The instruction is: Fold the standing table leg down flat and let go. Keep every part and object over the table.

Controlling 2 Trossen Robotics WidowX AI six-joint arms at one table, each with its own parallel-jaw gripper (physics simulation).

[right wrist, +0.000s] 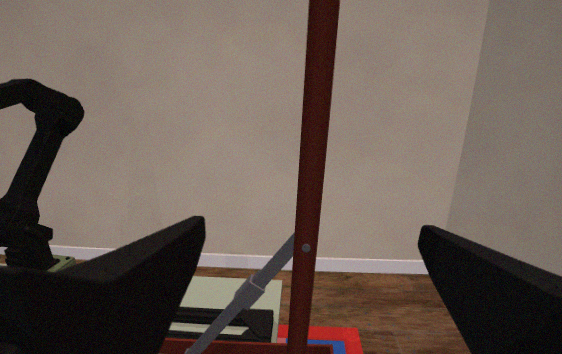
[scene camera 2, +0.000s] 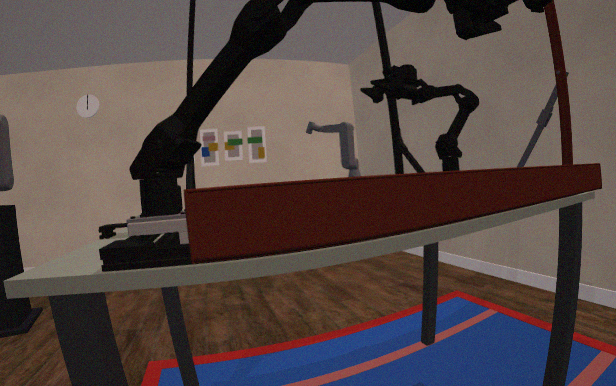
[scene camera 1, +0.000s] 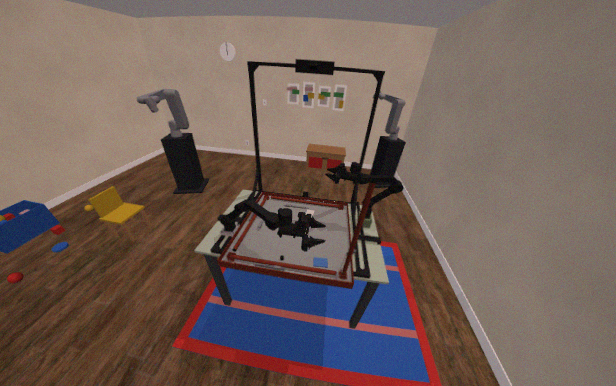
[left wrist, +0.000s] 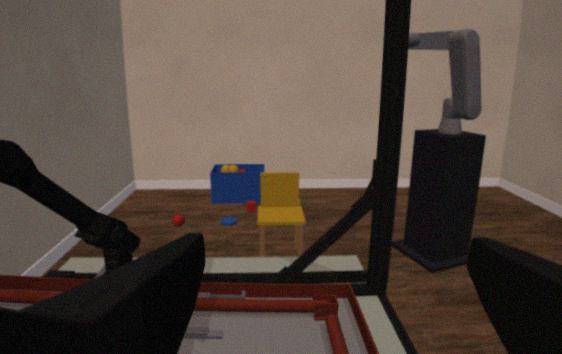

Path:
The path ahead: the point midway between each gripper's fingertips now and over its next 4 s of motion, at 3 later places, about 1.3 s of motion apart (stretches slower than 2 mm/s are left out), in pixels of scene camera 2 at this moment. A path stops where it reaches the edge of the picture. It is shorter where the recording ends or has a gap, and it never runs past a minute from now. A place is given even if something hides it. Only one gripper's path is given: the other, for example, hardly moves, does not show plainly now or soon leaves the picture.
My left gripper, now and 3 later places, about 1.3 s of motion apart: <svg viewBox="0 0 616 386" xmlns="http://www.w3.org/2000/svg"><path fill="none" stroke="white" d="M365 86L402 78L395 79L452 45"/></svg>

